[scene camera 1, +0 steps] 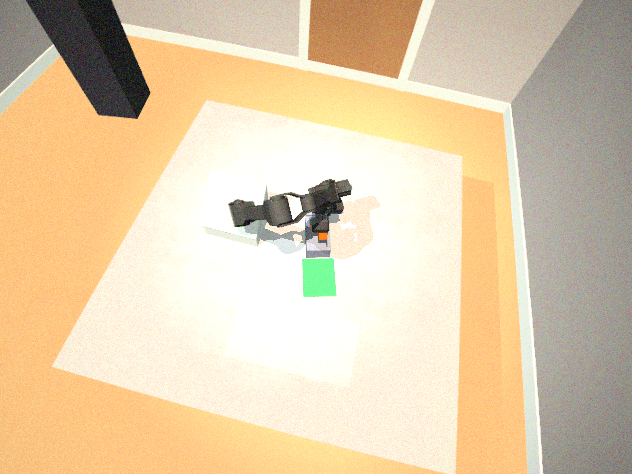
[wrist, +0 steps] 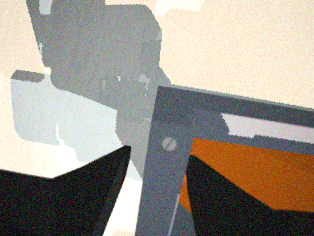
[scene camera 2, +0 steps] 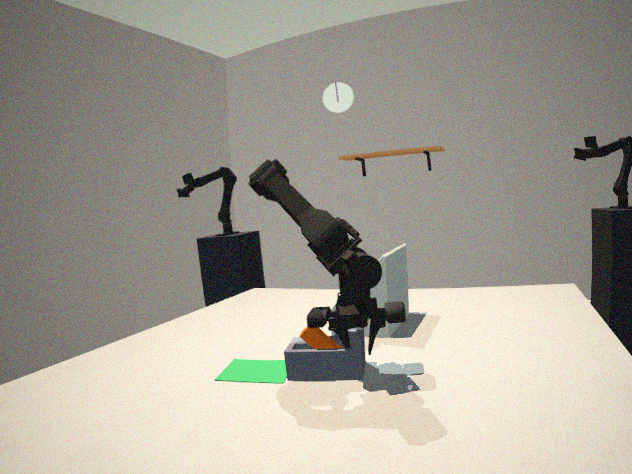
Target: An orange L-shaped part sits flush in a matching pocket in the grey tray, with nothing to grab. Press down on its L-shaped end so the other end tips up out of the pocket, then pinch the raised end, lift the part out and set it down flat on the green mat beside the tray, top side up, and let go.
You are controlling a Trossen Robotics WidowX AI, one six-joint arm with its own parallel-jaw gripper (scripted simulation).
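On a green mat, the point (scene camera 2: 257,371) and the point (scene camera 1: 320,275) are the same spot.
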